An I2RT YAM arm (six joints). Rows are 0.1 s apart.
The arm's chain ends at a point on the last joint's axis. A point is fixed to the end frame.
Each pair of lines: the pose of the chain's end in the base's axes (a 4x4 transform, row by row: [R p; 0 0 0 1], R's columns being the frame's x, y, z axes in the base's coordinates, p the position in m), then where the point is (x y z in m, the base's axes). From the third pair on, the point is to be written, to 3 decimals.
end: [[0.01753 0.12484 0.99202 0.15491], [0.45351 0.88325 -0.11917 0.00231], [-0.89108 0.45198 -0.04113 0.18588], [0 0 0 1]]
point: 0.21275 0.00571 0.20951
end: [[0.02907 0.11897 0.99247 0.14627], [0.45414 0.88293 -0.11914 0.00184], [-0.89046 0.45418 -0.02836 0.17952], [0 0 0 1]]
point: 0.20380 0.00522 0.20390
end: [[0.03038 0.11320 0.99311 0.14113], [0.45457 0.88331 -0.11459 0.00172], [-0.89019 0.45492 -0.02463 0.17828], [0 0 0 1]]
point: 0.199 0.005 0.203
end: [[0.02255 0.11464 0.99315 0.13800], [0.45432 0.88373 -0.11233 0.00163], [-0.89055 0.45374 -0.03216 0.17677], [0 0 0 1]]
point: 0.196 0.005 0.201
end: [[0.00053 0.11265 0.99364 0.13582], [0.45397 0.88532 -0.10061 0.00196], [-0.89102 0.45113 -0.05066 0.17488], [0 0 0 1]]
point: 0.194 0.006 0.198
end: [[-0.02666 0.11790 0.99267 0.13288], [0.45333 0.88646 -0.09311 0.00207], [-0.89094 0.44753 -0.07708 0.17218], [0 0 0 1]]
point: 0.191 0.007 0.194
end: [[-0.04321 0.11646 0.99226 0.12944], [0.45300 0.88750 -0.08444 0.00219], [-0.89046 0.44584 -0.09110 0.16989], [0 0 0 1]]
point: 0.188 0.008 0.191
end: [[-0.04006 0.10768 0.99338 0.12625], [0.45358 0.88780 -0.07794 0.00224], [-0.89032 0.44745 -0.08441 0.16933], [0 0 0 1]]
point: 0.185 0.008 0.190
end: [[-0.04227 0.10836 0.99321 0.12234], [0.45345 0.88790 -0.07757 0.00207], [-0.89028 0.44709 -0.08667 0.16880], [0 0 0 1]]
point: 0.181 0.008 0.190
